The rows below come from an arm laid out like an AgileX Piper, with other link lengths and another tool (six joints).
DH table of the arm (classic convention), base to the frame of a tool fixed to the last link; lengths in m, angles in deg. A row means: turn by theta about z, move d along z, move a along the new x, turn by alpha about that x. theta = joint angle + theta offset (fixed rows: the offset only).
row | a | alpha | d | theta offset
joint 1 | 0 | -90 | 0.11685 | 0
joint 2 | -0.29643 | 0 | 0 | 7.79
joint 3 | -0.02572 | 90 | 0 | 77.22
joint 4 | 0 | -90 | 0.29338 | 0
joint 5 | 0 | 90 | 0 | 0
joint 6 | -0.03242 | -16.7 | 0.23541 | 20.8
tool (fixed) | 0 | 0 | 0.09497 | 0
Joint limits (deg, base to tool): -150..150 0..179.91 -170..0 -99.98..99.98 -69.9..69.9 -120..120
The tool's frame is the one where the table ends.
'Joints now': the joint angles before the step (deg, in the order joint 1, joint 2, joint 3, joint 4, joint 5, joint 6). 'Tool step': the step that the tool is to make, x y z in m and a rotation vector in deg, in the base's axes. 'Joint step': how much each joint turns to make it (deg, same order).
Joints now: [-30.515, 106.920, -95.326, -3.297, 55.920, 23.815]
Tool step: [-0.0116, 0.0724, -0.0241, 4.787, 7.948, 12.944]
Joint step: [2.540, 0.006, -0.549, 5.053, 9.707, -12.034]
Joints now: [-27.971, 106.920, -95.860, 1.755, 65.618, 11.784]
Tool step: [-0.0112, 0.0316, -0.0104, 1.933, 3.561, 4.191]
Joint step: [1.769, -0.378, 0.756, 0.780, 3.760, -2.467]
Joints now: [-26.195, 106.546, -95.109, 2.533, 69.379, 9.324]
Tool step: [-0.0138, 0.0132, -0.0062, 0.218, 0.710, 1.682]
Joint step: [0.414, -2.773, 4.766, 0.226, -1.201, -1.393]
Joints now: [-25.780, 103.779, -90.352, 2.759, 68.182, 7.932]
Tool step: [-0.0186, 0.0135, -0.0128, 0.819, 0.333, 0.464]
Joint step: [-0.006, -3.549, 7.058, 0.811, -2.817, -0.788]
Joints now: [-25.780, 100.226, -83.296, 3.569, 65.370, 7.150]
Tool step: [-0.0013, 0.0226, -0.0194, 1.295, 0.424, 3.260]
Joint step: [1.251, -0.231, 3.878, 1.646, -2.537, -2.656]
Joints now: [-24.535, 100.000, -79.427, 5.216, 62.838, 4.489]
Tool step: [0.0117, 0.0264, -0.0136, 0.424, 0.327, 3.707]
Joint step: [3.096, 1.529, 0.537, 0.506, -1.529, -0.917]
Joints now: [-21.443, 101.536, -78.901, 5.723, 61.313, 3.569]
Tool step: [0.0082, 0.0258, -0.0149, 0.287, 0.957, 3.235]
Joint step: [3.195, 1.832, 0.136, 0.001, -0.964, -0.135]
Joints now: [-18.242, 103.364, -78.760, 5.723, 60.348, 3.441]
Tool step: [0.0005, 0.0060, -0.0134, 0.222, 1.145, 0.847]
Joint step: [0.759, 1.624, 0.041, -0.114, -0.502, -0.096]
